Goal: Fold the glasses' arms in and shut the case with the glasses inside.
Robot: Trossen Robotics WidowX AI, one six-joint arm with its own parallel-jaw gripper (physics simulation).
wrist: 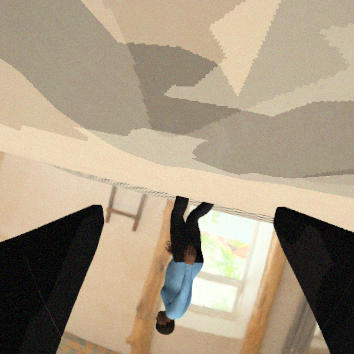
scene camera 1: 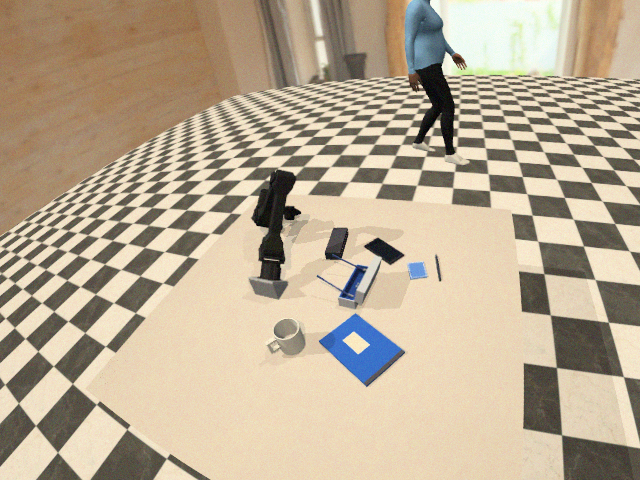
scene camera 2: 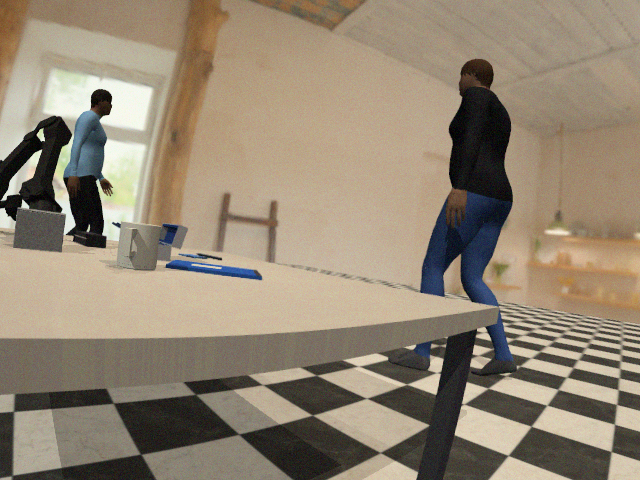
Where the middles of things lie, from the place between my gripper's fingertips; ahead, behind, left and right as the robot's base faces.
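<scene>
The mug [scene camera 2: 138,244] is 20 mm above my hand, 280 mm ahead of it and 660 mm to the right of it. As for the blue notebook [scene camera 1: 363,350], that is 30 mm below my hand, and it is also 610 mm to the right of the hand and 490 mm ahead of it.
</scene>
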